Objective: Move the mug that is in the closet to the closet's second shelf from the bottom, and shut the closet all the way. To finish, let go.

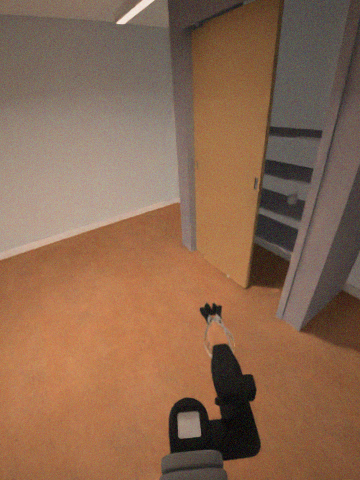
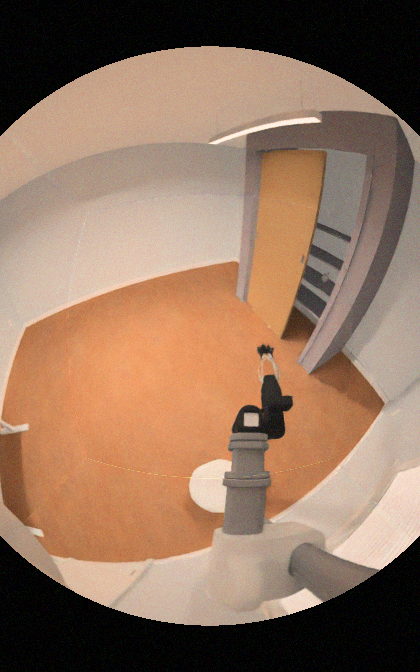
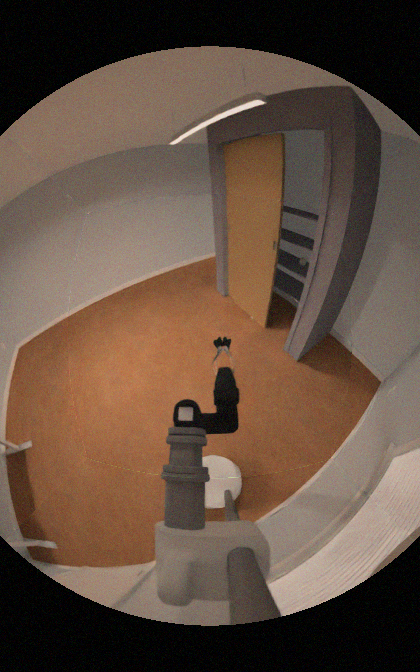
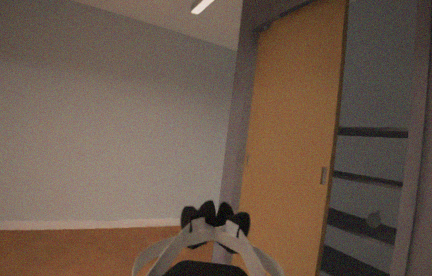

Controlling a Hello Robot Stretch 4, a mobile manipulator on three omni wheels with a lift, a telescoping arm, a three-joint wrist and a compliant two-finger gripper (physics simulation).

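Frame: origin at the robot's base, x ahead, y left, z up, level; metres.
Seen in the pictures: gripper, fingertip midpoint: (image 1: pixel 209 304) (image 4: pixel 215 216).
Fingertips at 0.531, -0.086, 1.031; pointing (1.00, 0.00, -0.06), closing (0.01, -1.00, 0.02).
Note:
A point is followed by its place in that frame, as x, y, z.
The mug (image 1: pixel 292 199) {1.879, -1.076, 0.737} (image 2: pixel 325 278) (image 3: pixel 303 261) (image 4: pixel 373 219) {1.882, -1.073, 0.735} is small, greyish and blurred. It stands inside the closet, on the second-lowest of the dark shelves that show, near the right post. The orange-yellow door (image 1: pixel 227 150) {1.874, -0.460, 1.188} (image 2: pixel 285 225) (image 3: pixel 252 225) (image 4: pixel 295 125) {1.823, -0.490, 1.257} covers the left part of the closet opening; a gap is open between its handle edge and the right post, showing the shelves. My gripper (image 1: pixel 211 311) {0.531, -0.086, 1.031} (image 2: pixel 265 350) (image 3: pixel 222 343) (image 4: pixel 215 216) {0.531, -0.086, 1.031} is shut and empty, in front of the closet and apart from the door and mug.
The closet's right post (image 1: pixel 325 225) {1.148, -0.872, 0.886} (image 3: pixel 332 215) stands to the right of the gripper, with the closet's side wall behind it. A plain wall (image 1: pixel 85 125) {3.209, 0.997, 1.364} (image 4: pixel 110 125) {3.078, 1.216, 1.142} runs to the left. A white round disc (image 2: pixel 207 487) (image 3: pixel 222 480) is low down beside my arm.

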